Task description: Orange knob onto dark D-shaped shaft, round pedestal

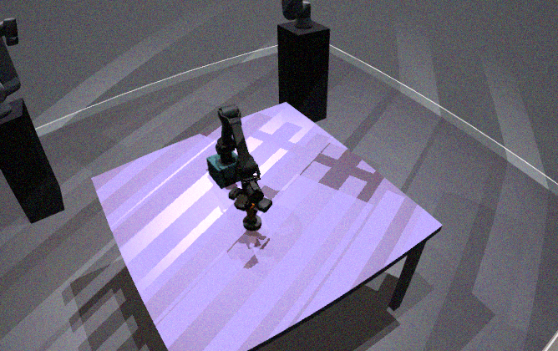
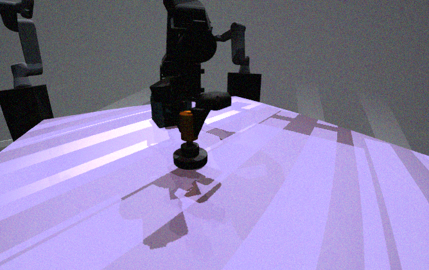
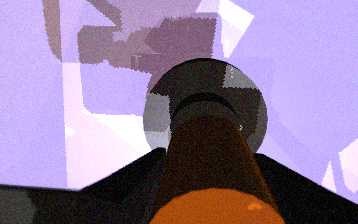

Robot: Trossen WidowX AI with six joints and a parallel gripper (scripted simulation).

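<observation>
My gripper tip is 20 mm below the orange knob. Round my gripper tip: dark round pedestal 40 mm below.
</observation>
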